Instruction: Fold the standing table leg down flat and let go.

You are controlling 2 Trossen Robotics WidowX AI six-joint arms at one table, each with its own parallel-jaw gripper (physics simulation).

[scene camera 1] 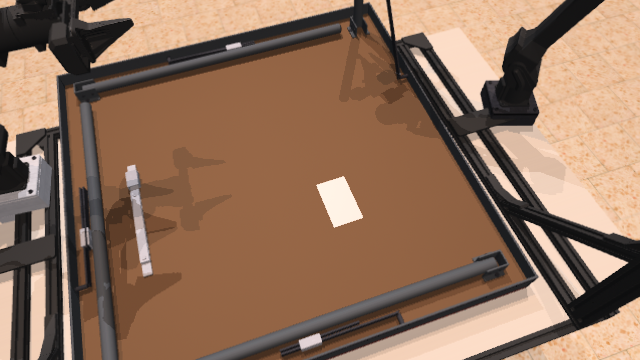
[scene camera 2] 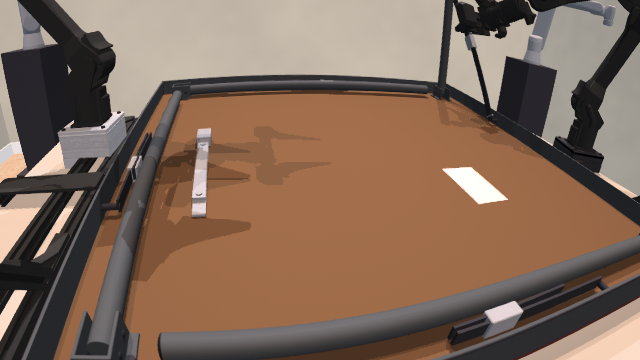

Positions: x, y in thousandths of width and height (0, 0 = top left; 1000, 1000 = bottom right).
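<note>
I can see a pale bar (scene camera 1: 207, 490), and with it a white rectangle (scene camera 1: 532, 568) and a brown tabletop (scene camera 1: 377, 682). Scene camera 2 gives me them as well: there I find the tabletop (scene camera 2: 502, 568), the rectangle (scene camera 2: 743, 515) and the bar (scene camera 2: 320, 376).
</note>
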